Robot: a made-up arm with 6 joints.
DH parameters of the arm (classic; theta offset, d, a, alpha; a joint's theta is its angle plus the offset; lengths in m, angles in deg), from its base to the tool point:
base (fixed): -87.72 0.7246 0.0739 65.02
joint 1: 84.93 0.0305 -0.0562 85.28
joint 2: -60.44 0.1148 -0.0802 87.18
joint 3: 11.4 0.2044 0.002 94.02
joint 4: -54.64 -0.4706 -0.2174 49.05
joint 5: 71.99 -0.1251 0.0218 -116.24
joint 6: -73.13 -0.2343 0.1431 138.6
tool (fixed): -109.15 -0.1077 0 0
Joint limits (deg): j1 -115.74..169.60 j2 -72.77..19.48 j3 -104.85..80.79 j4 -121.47..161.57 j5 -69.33..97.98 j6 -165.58..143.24
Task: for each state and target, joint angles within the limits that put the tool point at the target. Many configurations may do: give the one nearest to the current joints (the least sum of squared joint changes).
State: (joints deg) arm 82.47 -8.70 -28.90 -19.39 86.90 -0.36
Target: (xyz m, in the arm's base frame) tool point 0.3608 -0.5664 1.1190
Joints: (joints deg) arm 98.09 -4.45 -30.26 -19.54 87.19 -1.39
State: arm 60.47 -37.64 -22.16 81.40 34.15 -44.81
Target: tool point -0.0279 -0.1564 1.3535
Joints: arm 94.76 -47.44 -8.99 74.85 21.36 -68.04
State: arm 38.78 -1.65 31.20 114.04 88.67 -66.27
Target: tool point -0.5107 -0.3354 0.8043
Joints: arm 25.89 -23.16 56.41 103.44 81.59 -74.18
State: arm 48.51 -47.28 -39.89 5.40 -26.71 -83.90
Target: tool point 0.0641 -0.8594 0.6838
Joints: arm 35.60 -36.25 -58.91 -3.10 -28.89 -93.22
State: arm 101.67 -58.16 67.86 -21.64 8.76 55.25
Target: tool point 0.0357 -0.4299 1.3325
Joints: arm 103.61 -20.39 34.55 -21.32 26.77 60.90
